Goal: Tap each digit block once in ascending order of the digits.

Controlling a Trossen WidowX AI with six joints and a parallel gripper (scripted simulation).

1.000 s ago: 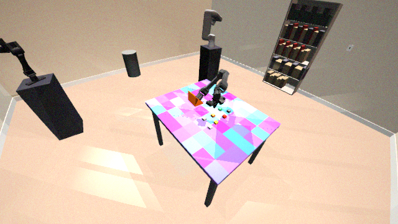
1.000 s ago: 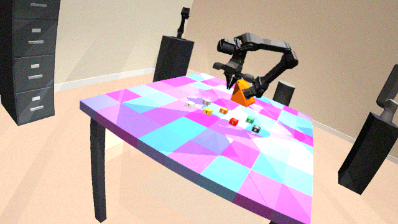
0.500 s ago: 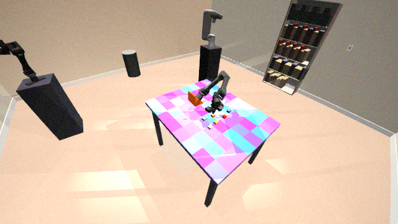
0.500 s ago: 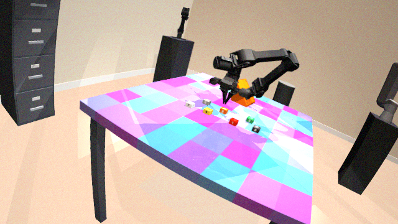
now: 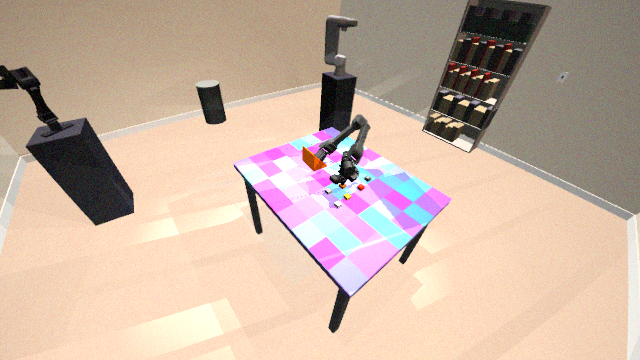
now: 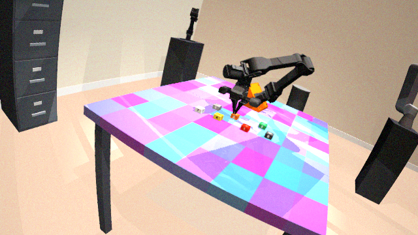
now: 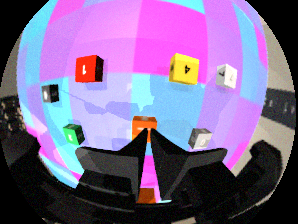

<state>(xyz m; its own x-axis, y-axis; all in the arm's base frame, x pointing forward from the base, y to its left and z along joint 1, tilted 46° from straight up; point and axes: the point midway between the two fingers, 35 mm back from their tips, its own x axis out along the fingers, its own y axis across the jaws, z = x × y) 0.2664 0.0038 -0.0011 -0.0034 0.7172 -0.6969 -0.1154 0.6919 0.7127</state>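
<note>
Right now my gripper tip is 10 mm to the right of the orange block and 10 mm above it. Round my gripper tip: green block (40 mm behind, 130 mm to the left, 10 mm below); then red block (70 mm ahead, 90 mm to the left, 10 mm below); then yellow block (90 mm ahead, 30 mm to the right, 10 mm below).
</note>
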